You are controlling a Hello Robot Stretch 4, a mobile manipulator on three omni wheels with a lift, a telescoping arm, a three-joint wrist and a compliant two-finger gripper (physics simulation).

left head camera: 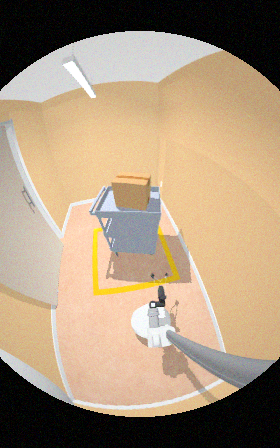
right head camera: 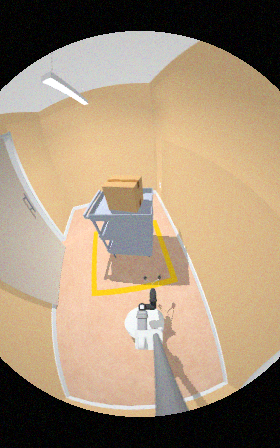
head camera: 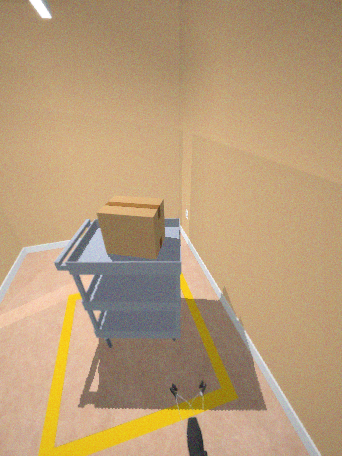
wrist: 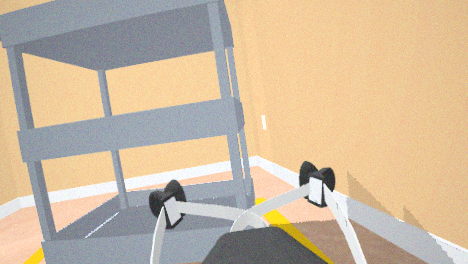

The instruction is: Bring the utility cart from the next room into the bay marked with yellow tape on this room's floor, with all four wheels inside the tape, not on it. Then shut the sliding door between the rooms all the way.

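Frame: origin at the robot's base, x back, y right, z up, level; metres.
Where they show: gripper, fingertip midpoint: point(left head camera: 158, 272) point(right head camera: 151, 274) point(head camera: 187, 382) point(wrist: 241, 185).
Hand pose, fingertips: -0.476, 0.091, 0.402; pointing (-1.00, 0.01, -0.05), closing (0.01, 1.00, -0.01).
Note:
Things, the pixels of their top centre, and the offset from my fingertips, as dx, dy, dz. "spot": a spot on its surface instead.
- grey sliding door at a spot on its surface: point(left head camera: 25, 240) spot: -0.123, -1.433, +0.363
- bar handle at a spot on its surface: point(left head camera: 28, 197) point(right head camera: 29, 203) spot: -0.523, -1.447, +0.652
- cardboard box at its top centre: point(head camera: 132, 205) point(left head camera: 131, 176) point(right head camera: 121, 180) -0.638, -0.227, +0.643
The grey-blue utility cart point(head camera: 145, 267) point(left head camera: 132, 232) point(right head camera: 130, 235) point(wrist: 130, 125) stands upright within the yellow tape outline point(head camera: 60, 370) point(left head camera: 95, 260) point(right head camera: 94, 260) point(wrist: 295, 237), towards its far end. Its two near wheels show inside the tape; the far wheels are hidden. My gripper point(head camera: 188, 387) point(left head camera: 159, 275) point(right head camera: 152, 277) point(wrist: 241, 185) is open and empty, apart from the cart on its near side, over the near right part of the bay. The grey sliding door point(left head camera: 25, 240) point(right head camera: 25, 240) with a bar handle point(left head camera: 28, 197) point(right head camera: 30, 204) is at the left; I cannot tell whether it is fully shut.
A cardboard box point(head camera: 131, 232) point(left head camera: 131, 192) point(right head camera: 122, 195) sits on the cart's top tray. The right wall point(head camera: 280, 225) with its white baseboard point(head camera: 260, 355) runs close beside the bay. My white base point(left head camera: 142, 320) point(right head camera: 131, 322) stands on the near side of the tape.

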